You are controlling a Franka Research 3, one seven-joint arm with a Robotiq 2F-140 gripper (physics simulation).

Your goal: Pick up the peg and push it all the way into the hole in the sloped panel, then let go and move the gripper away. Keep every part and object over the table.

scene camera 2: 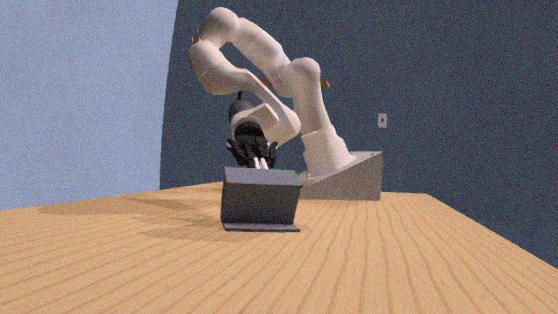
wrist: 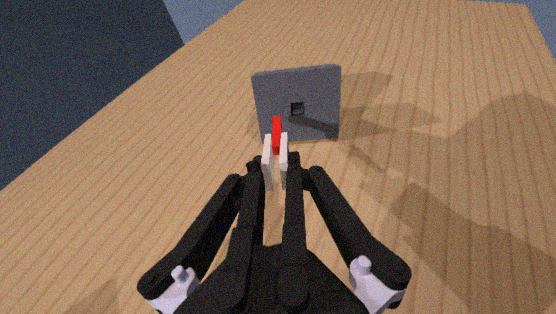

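Note:
The red peg (wrist: 276, 135) is held between the white fingertips and sticks out past them toward the panel in the wrist view. My gripper (wrist: 277, 144) (scene camera 2: 260, 163) is shut on the peg. The grey sloped panel (wrist: 320, 85) (scene camera 2: 257, 204) stands on the table, and its square hole (wrist: 297, 108) shows empty in the wrist view. In that view the far tip of the peg appears below and to the left of the hole, apart from it. In the scene view the gripper is behind the panel's top edge, which hides the peg and the lower ends of the fingers.
The wooden table (scene camera 2: 350, 260) (wrist: 150, 125) carries the panel. The robot's grey wedge base (scene camera 2: 350, 180) stands behind the panel to the right in the scene view. Shadows of the arm and gripper fall on the panel and on the table to its right in the wrist view.

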